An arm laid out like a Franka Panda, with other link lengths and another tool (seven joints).
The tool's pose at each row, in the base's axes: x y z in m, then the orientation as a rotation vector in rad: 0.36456, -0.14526, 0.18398, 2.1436, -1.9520, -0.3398; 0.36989, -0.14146, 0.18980, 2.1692, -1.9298, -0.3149; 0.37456, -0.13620, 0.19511, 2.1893, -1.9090, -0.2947; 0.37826, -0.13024, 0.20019, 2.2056, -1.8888, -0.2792; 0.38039, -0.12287, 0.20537, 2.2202, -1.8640, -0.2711; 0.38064, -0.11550, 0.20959, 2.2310, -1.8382, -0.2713; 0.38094, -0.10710, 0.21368, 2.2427, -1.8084, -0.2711; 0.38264, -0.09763, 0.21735, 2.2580, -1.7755, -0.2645; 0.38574, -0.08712, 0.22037, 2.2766, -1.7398, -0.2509; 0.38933, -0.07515, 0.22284, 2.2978, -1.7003, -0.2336; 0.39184, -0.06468, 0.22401, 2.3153, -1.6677, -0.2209; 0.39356, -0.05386, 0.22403, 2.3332, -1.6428, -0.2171
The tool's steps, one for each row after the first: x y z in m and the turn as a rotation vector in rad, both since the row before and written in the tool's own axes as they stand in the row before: -0.00343, -0.00354, -0.00724, 0.0124, 0.0152, -0.0209; -0.00476, -0.00340, -0.00659, 0.0085, 0.0137, -0.0178; -0.00543, -0.00278, -0.00615, 0.0051, 0.0120, -0.0161; -0.00695, -0.00159, -0.00591, -0.0009, 0.0104, -0.0180; -0.00719, -0.00022, -0.00452, -0.0066, 0.0074, -0.0174; -0.00815, -0.00059, -0.00453, -0.0077, 0.0089, -0.0198; -0.00885, -0.00236, -0.00471, -0.0044, 0.0125, -0.0226; -0.00942, -0.00426, -0.00472, -0.0008, 0.0163, -0.0250; -0.01052, -0.00547, -0.00465, 0.0008, 0.0188, -0.0280; -0.00921, -0.00478, -0.00311, 0.0006, 0.0143, -0.0234; -0.00968, -0.00474, -0.00197, 0.0018, 0.0055, -0.0206
